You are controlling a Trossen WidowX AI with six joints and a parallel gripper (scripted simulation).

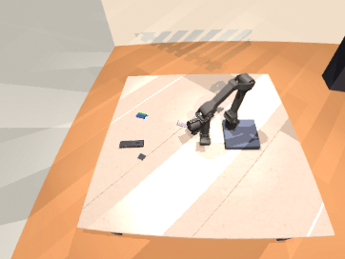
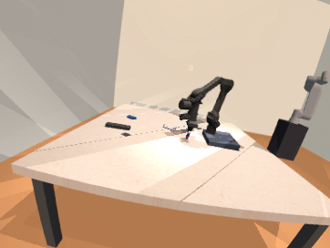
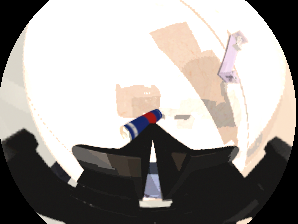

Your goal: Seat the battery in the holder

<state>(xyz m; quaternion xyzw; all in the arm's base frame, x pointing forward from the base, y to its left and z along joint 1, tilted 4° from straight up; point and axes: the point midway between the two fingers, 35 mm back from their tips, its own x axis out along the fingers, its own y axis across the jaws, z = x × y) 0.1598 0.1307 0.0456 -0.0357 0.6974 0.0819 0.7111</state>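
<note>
The battery is 10 mm to the left of my gripper tip and 10 mm below it. Also, from my gripper tip: black square piece (360 mm ahead, 170 mm to the left, 40 mm below).
</note>
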